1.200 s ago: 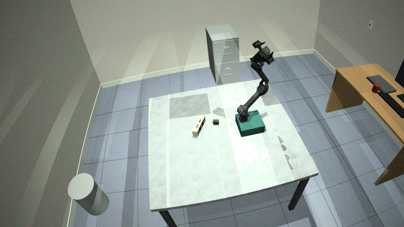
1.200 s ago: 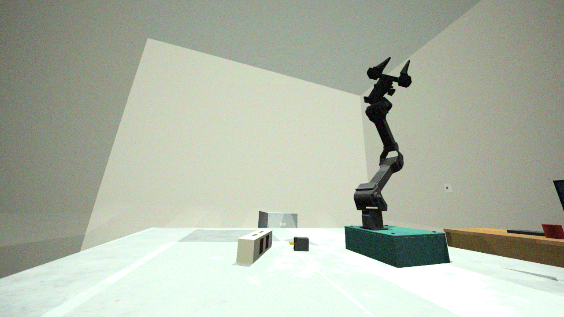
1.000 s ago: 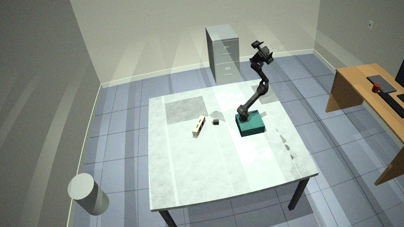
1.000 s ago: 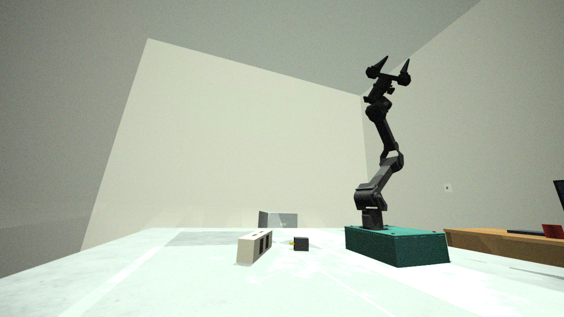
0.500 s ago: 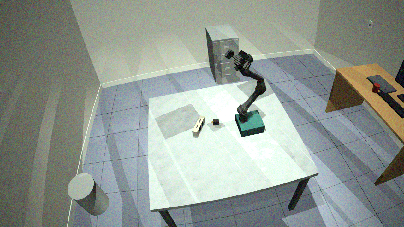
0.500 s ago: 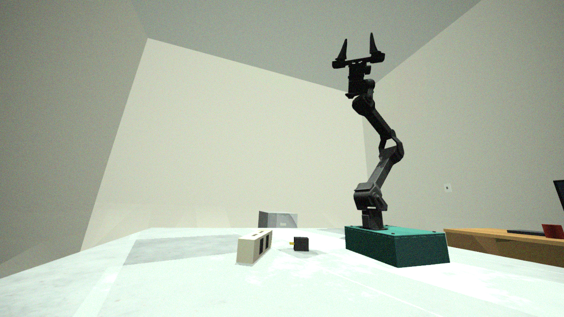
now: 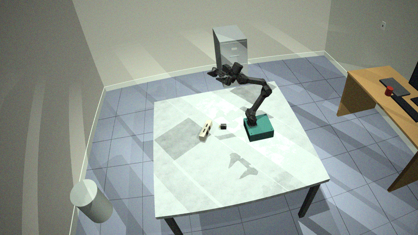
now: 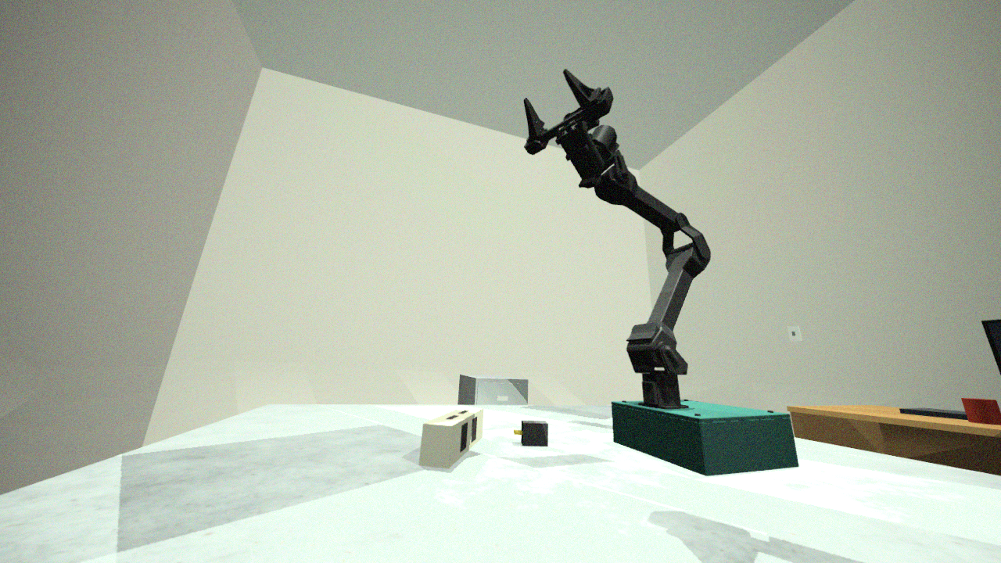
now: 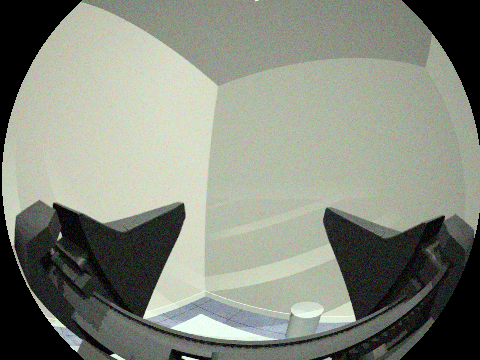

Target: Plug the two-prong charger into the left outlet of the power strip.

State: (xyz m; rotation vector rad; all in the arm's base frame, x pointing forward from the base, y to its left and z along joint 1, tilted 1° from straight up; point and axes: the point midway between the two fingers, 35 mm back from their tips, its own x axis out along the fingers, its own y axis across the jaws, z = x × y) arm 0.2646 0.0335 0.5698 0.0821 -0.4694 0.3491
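Now: gripper tip 80 mm past the charger, 170 mm to the left of it and 640 mm above it.
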